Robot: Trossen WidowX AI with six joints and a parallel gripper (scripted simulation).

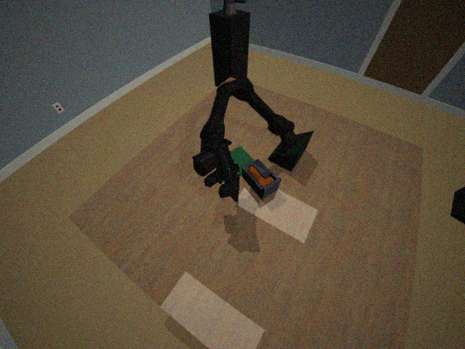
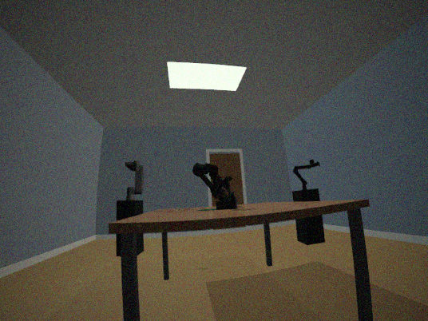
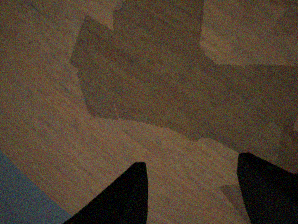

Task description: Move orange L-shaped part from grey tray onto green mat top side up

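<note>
Now: gripper tip 16 cm past the orange L-shaped part, 1 cm to the right of it and 5 cm above it. Also, from my gripper tip: green mat: 20 cm behind, 16 cm to the right, 11 cm below.
</note>
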